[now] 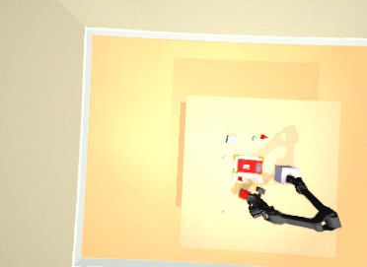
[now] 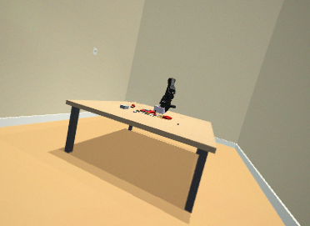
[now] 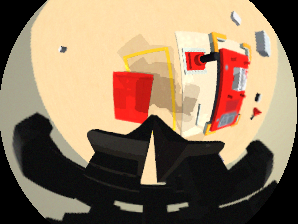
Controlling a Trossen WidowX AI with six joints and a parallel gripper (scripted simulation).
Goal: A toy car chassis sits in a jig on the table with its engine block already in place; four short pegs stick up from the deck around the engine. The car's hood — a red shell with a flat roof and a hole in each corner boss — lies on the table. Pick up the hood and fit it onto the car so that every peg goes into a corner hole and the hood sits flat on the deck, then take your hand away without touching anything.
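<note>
Now: the red hood 50 mm below my gripper tip, 40 mm to the left of it and 20 mm ahead of it.
</note>
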